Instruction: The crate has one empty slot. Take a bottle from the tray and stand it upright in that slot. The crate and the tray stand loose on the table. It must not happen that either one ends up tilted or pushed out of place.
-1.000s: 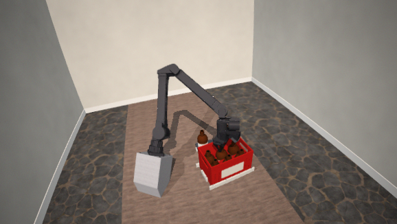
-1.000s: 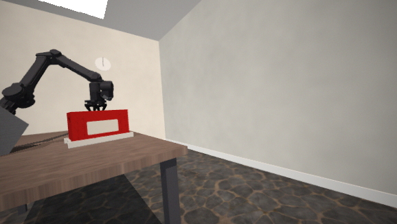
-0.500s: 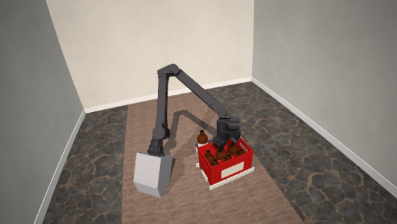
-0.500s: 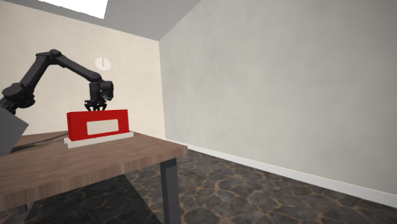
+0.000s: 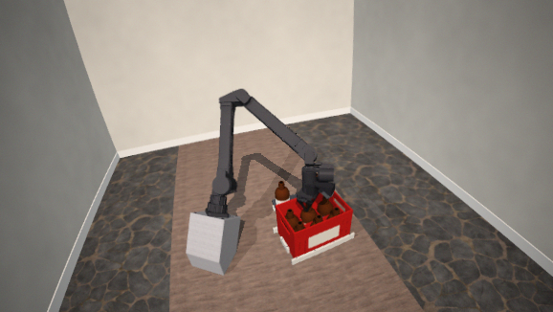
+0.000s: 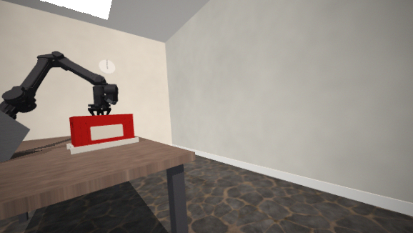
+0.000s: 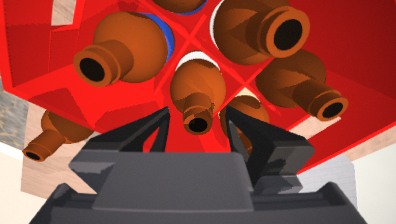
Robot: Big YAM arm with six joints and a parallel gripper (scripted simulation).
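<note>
The red crate lies 7 cm below my hand, 4 cm to the right of it and 1 cm ahead of it. Round my hand: grey tray 19 cm to the left, 14 cm below, 2 cm ahead.
</note>
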